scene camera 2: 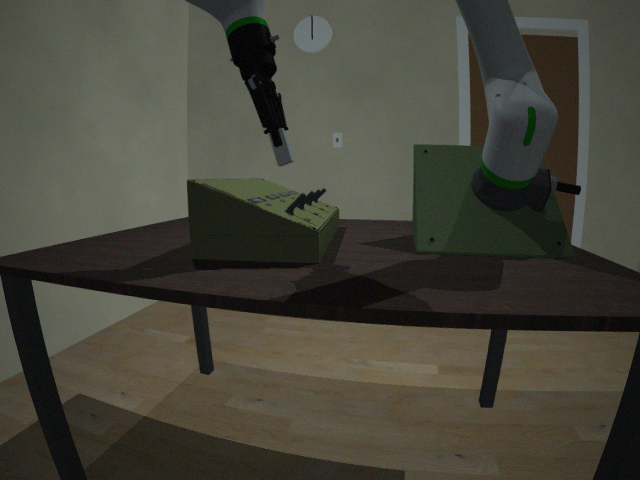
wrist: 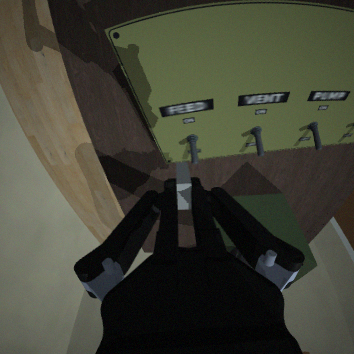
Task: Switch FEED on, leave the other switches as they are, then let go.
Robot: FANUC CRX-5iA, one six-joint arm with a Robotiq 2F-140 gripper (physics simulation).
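Frame: origin at the arm's base, x right, y up, z back, level; metres.
Seen in the pictures: gripper, fingertip midpoint: (scene camera 2: pixel 286 163) (wrist: pixel 181 171); arm's base, link origin: (scene camera 2: pixel 501 188).
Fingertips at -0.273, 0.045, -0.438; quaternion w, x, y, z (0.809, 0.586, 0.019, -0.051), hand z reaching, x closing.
Note:
Pixels of each thing's middle, then the offset from my fingertips to it, as dx, dy, dz. "spot": a spot on its surface instead. Level surfaces: height alone.
- FEED switch, body centre: (wrist: pixel 193 151) (scene camera 2: pixel 296 202) +0.021, -0.077, +0.013
- sloped yellow-green console, body centre: (wrist: pixel 282 87) (scene camera 2: pixel 278 216) +0.175, -0.126, -0.112
- label, surface spot: (wrist: pixel 188 120) spot: +0.007, -0.082, -0.044
- VENT switch, body centre: (wrist: pixel 258 143) +0.137, -0.077, -0.016
- PUMP switch, body centre: (wrist: pixel 316 137) +0.254, -0.077, -0.044
- dark wooden table, surface height: dy -0.186
The FEED switch (scene camera 2: pixel 296 204) (wrist: pixel 194 149) is a dark lever at the end of the row on the sloped yellow-green console (scene camera 2: pixel 253 248) (wrist: pixel 215 55). It leans toward the console's low front edge, away from its ON label (wrist: pixel 188 120), as the VENT switch (wrist: pixel 258 141) and PUMP switch (wrist: pixel 316 136) do. My gripper (scene camera 2: pixel 282 155) (wrist: pixel 181 171) is shut with nothing between its fingers. It hangs above the console, clear of the levers. In the wrist view its fingertips appear just below and left of the FEED lever.
A fourth lever shows partly at the right edge of the wrist view. The console stands on a dark wooden table (scene camera 2: pixel 129 258) (wrist: pixel 120 175). A green block (scene camera 2: pixel 444 196) (wrist: pixel 270 215) stands on the right of the table, beside the arm's lower part (scene camera 2: pixel 516 129).

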